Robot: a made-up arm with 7 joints.
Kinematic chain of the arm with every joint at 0, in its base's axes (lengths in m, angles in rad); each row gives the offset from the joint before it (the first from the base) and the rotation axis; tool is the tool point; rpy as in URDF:
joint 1: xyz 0 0 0.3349 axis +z
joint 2: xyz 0 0 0 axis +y
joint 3: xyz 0 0 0.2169 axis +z
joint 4: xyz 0.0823 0 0 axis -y
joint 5: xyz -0.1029 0 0.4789 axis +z
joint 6: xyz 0 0 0 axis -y
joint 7: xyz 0.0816 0 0 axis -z
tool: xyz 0 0 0 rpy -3.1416 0 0
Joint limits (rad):
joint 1: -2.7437..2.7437
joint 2: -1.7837..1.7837
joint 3: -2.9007..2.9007
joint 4: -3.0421..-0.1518
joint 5: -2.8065..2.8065
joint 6: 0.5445..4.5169
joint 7: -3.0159..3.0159
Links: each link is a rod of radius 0.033 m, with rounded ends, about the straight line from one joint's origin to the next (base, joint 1, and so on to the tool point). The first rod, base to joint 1, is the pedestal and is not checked.
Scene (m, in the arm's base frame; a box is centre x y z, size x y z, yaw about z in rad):
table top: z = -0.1
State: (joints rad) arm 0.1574 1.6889 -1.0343 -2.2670 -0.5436 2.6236 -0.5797
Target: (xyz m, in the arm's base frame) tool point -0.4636 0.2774 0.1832
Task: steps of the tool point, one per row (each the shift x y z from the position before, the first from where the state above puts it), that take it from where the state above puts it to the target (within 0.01 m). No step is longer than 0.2 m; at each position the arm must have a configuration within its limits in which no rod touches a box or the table.
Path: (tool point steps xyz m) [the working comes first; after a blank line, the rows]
Joints at the target: -1.8791 1.7837 -1.2945 -2.4151 -0.4831 2.2668 -0.5797
Straight joint move there: clear.

1: -0.1575 -0.0011 0.0232
2: -0.1517 0.0502 0.0240
3: -0.1291 0.0973 0.0250
4: -0.0925 0.1346 0.0257
5: -0.0453 0.1585 0.0262
6: 0.0069 0.1656 0.0268
7: 0.0589 0.1556 0.0271

